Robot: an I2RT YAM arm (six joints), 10 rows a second.
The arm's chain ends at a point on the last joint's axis. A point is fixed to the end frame.
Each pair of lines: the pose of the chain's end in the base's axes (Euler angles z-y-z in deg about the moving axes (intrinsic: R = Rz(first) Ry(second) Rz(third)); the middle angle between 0 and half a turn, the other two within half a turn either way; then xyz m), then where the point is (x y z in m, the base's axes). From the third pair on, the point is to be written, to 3 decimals.
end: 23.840 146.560 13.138 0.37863 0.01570 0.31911
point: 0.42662 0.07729 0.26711
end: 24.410 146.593 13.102 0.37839 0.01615 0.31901
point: 0.42572 0.07821 0.26696
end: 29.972 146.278 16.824 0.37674 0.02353 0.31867
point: 0.421 0.089 0.268
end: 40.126 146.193 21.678 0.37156 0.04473 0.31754
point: 0.407 0.117 0.269
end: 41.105 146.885 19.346 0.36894 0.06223 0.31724
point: 0.401 0.135 0.267
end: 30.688 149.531 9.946 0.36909 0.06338 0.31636
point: 0.405 0.129 0.260
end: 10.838 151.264 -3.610 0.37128 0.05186 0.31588
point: 0.416 0.105 0.253
